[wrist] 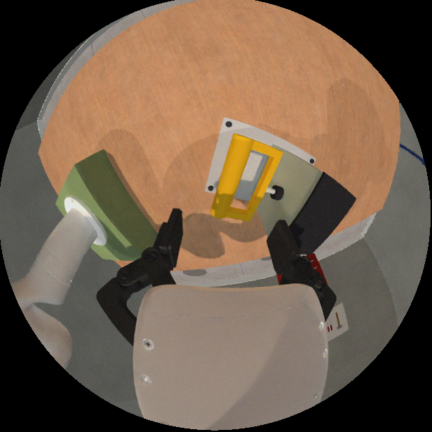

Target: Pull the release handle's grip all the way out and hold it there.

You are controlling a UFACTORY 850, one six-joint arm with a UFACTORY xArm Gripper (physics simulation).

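The release handle's yellow grip (pixel 233 175) is a rectangular frame with a thick round bar on its left side. It stands in front of a pale grey-green housing (pixel 291 181) with a black side, on a light grey base plate (pixel 217 167) with dark bolts. A black knob (pixel 277 192) on a short pin sits between the grip and the housing. My gripper (pixel 229 226) is wide open and empty. Its fingers are below the yellow grip in the view, the left one to the left of the bar, the right one close to the housing's lower corner. They do not appear to touch the grip.
A green block (pixel 117 200) carrying the robot's white base stands at the left on the wooden table top (pixel 240 60). The white arm (pixel 60 255) rises from it. A red object (pixel 318 268) and a white card (pixel 340 322) are beyond the table edge at lower right.
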